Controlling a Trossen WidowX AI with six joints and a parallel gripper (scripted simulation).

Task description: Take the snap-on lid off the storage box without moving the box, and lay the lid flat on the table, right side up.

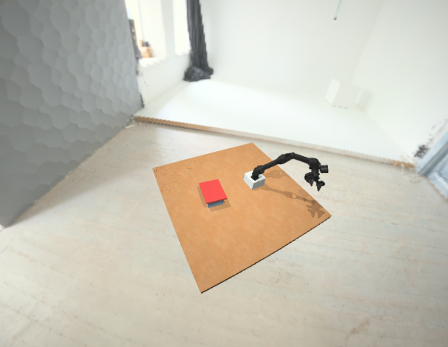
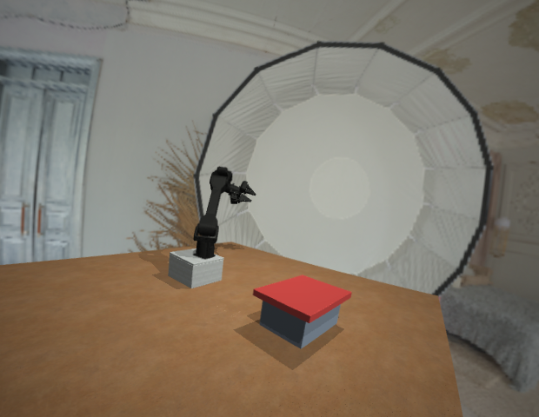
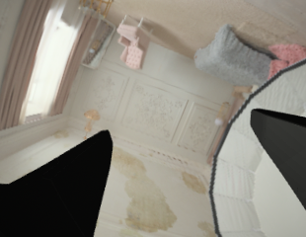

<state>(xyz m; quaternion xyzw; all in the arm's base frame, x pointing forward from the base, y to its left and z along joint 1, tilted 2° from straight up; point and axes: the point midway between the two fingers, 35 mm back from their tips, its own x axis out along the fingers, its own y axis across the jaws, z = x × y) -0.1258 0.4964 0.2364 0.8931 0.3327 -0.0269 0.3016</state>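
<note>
Right now the red lid is 600 mm to the right of my gripper tip, 530 mm ahead of it and 240 mm below it. From my gripper tip the other things lie so: grey-blue storage box: 600 mm to the right, 530 mm ahead, 290 mm below.
</note>
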